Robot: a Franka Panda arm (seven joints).
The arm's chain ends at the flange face. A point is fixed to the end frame.
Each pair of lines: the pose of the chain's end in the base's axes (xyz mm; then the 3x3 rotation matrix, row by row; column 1 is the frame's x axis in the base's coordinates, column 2 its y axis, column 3 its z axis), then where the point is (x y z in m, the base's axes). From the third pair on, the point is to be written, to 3 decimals.
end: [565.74 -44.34 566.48], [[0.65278 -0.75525 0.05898], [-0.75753 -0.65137 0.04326], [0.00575 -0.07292 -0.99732]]
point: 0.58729 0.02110 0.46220
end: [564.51 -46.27 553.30], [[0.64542 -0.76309 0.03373], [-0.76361 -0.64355 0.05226], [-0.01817 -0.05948 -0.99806]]
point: 0.58400 0.01996 0.44912
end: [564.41 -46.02 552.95], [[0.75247 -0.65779 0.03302], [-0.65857 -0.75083 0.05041], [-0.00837 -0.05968 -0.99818]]
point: 0.575 0.022 0.448
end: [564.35 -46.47 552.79], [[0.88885 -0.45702 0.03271], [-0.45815 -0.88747 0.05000], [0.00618 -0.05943 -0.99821]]
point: 0.559 0.021 0.448
